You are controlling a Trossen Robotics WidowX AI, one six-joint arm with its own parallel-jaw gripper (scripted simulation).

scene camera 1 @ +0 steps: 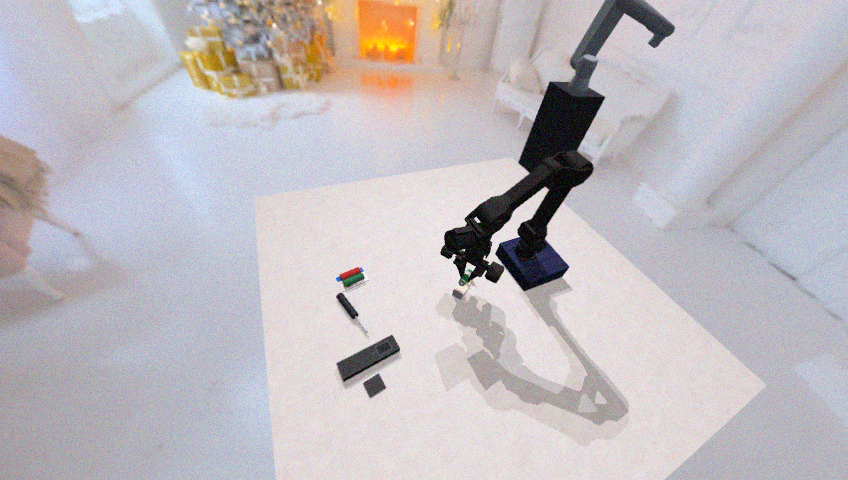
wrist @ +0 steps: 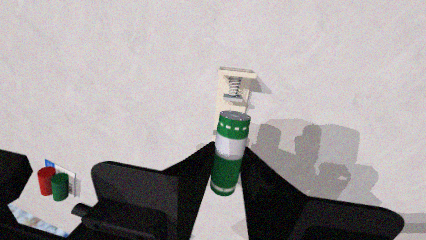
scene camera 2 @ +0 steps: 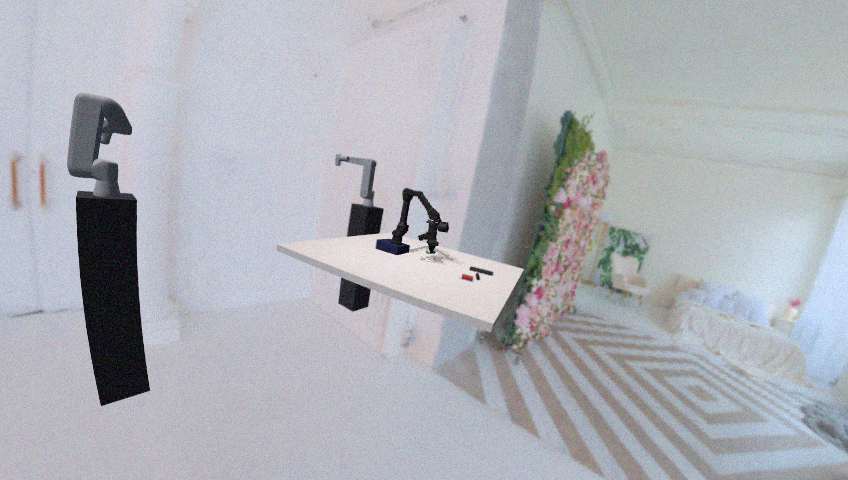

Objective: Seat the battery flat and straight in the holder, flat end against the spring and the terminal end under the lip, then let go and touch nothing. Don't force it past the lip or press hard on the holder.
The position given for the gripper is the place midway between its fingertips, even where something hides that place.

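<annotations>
A battery [wrist: 232, 132] is held by the gripper [scene camera 1: 465, 279].
</annotations>
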